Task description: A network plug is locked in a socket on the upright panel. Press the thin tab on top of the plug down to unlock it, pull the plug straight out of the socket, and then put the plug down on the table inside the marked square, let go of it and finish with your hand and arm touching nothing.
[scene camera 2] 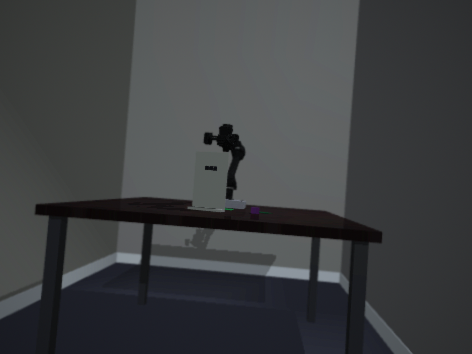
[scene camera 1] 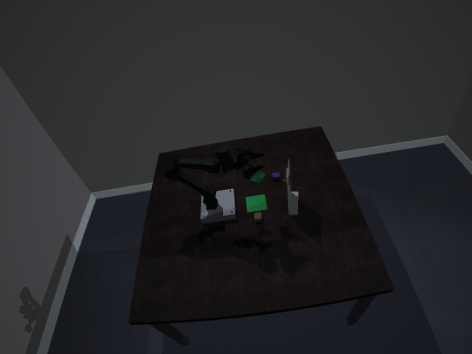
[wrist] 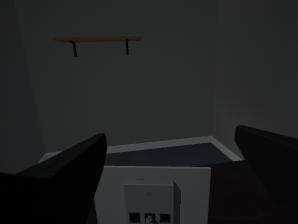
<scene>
The gripper [wrist: 170, 136] is open, holding nothing. Further things: a socket panel [scene camera 2: 211, 168].
</scene>
